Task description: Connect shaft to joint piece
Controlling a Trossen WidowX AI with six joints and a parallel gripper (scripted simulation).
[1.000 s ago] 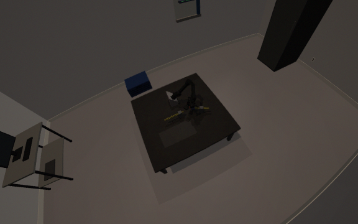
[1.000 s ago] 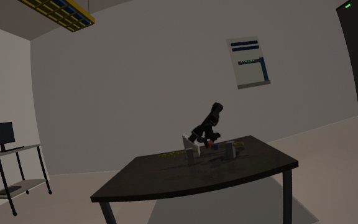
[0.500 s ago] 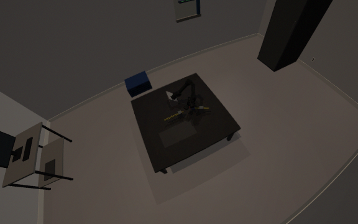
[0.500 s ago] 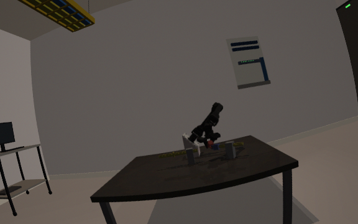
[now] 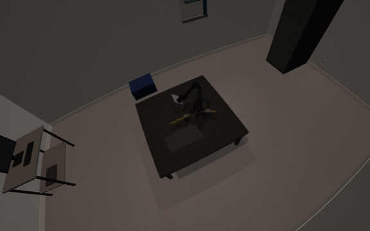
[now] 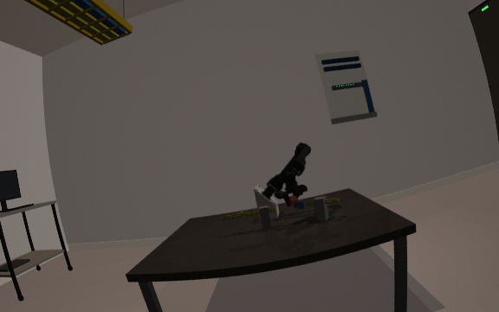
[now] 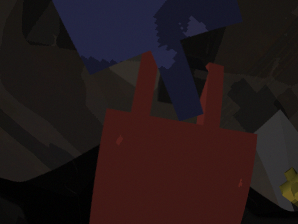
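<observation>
My gripper tip is now 3 cm below the red square joint piece, 2 cm short of it and 1 cm to the right of it.
</observation>
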